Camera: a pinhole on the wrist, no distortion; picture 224 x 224 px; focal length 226.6 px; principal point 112.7 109.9 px. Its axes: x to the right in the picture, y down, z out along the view. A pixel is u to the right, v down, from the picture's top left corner.
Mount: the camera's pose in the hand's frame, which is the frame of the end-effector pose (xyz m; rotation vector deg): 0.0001 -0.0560 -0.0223 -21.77 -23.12 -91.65
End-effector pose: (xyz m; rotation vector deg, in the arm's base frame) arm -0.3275 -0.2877 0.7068 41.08 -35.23 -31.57
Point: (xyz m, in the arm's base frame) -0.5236 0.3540 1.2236
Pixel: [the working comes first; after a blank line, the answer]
In the camera's frame: -0.5808 -0.4246 0.5416

outside the picture
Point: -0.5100 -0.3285 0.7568
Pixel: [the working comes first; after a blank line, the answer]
In the camera's frame: 0.0781 -0.0792 0.1804

211 10
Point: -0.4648 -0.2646 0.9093
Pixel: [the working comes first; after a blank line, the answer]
In the camera's frame: -0.0525 -0.0490 0.2872

71 71
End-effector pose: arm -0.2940 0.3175 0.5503 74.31 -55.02 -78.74
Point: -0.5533 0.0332 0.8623
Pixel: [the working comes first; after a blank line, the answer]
In the camera's frame: -0.1898 0.1842 0.4794

23 197
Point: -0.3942 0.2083 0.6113
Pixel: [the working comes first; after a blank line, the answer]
In the camera's frame: -0.0504 0.0850 0.1799

49 217
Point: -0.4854 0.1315 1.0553
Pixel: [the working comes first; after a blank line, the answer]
In the camera's frame: -0.3595 0.0383 0.5170

outside the picture
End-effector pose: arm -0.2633 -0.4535 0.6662 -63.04 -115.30 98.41
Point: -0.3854 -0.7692 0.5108
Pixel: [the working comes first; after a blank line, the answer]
In the camera's frame: 0.0458 -0.0939 0.3974

139 56
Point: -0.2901 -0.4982 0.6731
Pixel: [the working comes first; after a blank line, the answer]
In the camera's frame: -0.0005 -0.0150 0.0804

111 68
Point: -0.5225 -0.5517 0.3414
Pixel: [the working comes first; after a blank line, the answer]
In the camera's frame: -0.0804 0.1853 0.4273

70 208
